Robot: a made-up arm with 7 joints. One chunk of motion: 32 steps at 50 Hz.
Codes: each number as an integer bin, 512 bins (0 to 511) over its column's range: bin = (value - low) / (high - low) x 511, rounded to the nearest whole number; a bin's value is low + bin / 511 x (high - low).
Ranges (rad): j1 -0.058..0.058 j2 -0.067..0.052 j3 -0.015..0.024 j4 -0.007..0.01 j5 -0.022..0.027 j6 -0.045..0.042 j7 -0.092..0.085
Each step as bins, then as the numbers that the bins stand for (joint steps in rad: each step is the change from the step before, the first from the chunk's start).
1 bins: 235 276 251 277 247 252 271
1 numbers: -0.00465 -0.00273 0.00416 0.00222 0.00168 -0.00210 0.00187
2 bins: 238 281 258 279 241 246 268
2 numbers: -0.00397 -0.00156 0.00469 0.00228 0.00111 -0.00312 0.00083
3 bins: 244 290 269 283 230 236 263
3 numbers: -0.00261 0.00053 0.00553 0.00241 0.00005 -0.00482 -0.00090
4 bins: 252 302 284 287 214 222 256
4 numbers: -0.00079 0.00333 0.00668 0.00255 -0.00148 -0.00720 -0.00333
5 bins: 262 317 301 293 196 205 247
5 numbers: 0.00148 0.00682 0.00797 0.00275 -0.00321 -0.01010 -0.00644
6 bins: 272 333 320 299 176 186 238
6 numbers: 0.00375 0.01055 0.00942 0.00295 -0.00512 -0.01333 -0.00956
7 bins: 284 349 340 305 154 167 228
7 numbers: 0.00647 0.01427 0.01095 0.00315 -0.00723 -0.01657 -0.01303
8 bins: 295 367 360 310 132 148 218
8 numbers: 0.00897 0.01847 0.01248 0.00331 -0.00934 -0.01980 -0.01649
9 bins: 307 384 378 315 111 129 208
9 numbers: 0.01169 0.02242 0.01385 0.00348 -0.01136 -0.02304 -0.01995
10 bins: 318 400 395 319 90 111 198
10 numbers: 0.01419 0.02615 0.01515 0.00361 -0.01337 -0.02610 -0.02342
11 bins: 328 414 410 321 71 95 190
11 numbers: 0.01646 0.02941 0.01629 0.00368 -0.01519 -0.02883 -0.02619
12 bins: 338 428 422 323 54 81 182
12 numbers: 0.01873 0.03267 0.01721 0.00375 -0.01682 -0.03121 -0.02896
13 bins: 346 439 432 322 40 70 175
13 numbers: 0.02054 0.03523 0.01797 0.00371 -0.01816 -0.03308 -0.03138
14 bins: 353 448 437 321 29 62 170
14 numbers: 0.02213 0.03733 0.01835 0.00368 -0.01922 -0.03444 -0.03312
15 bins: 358 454 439 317 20 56 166
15 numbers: 0.02327 0.03873 0.01850 0.00355 -0.02008 -0.03547 -0.03450
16 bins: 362 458 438 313 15 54 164
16 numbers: 0.02418 0.03966 0.01843 0.00341 -0.02056 -0.03581 -0.03519
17 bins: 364 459 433 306 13 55 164
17 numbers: 0.02463 0.03989 0.01805 0.00318 -0.02075 -0.03564 -0.03519
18 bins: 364 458 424 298 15 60 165
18 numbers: 0.02463 0.03966 0.01736 0.00291 -0.02056 -0.03478 -0.03485
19 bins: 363 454 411 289 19 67 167
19 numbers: 0.02440 0.03873 0.01637 0.00261 -0.02018 -0.03359 -0.03415
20 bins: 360 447 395 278 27 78 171
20 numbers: 0.02372 0.03710 0.01515 0.00225 -0.01941 -0.03172 -0.03277
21 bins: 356 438 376 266 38 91 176
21 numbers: 0.02281 0.03500 0.01370 0.00185 -0.01836 -0.02951 -0.03104
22 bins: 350 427 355 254 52 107 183
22 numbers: 0.02145 0.03244 0.01209 0.00145 -0.01701 -0.02678 -0.02861
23 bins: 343 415 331 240 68 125 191
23 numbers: 0.01986 0.02964 0.01026 0.00098 -0.01548 -0.02372 -0.02584
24 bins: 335 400 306 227 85 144 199
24 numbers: 0.01805 0.02615 0.00835 0.00055 -0.01385 -0.02048 -0.02307
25 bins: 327 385 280 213 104 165 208
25 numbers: 0.01623 0.02266 0.00637 0.00009 -0.01203 -0.01691 -0.01995
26 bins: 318 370 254 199 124 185 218
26 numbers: 0.01419 0.01916 0.00439 -0.00038 -0.01011 -0.01350 -0.01649
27 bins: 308 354 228 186 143 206 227
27 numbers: 0.01192 0.01544 0.00240 -0.00081 -0.00829 -0.00993 -0.01337
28 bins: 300 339 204 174 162 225 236
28 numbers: 0.01010 0.01195 0.00057 -0.00121 -0.00647 -0.00669 -0.01025
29 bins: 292 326 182 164 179 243 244
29 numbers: 0.00829 0.00892 -0.00111 -0.00154 -0.00484 -0.00363 -0.00748
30 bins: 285 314 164 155 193 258 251
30 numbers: 0.00670 0.00612 -0.00248 -0.00184 -0.00349 -0.00107 -0.00506
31 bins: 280 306 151 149 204 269 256
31 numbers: 0.00556 0.00426 -0.00348 -0.00204 -0.00244 0.00080 -0.00333
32 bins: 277 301 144 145 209 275 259
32 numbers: 0.00488 0.00310 -0.00401 -0.00218 -0.00196 0.00182 -0.00229
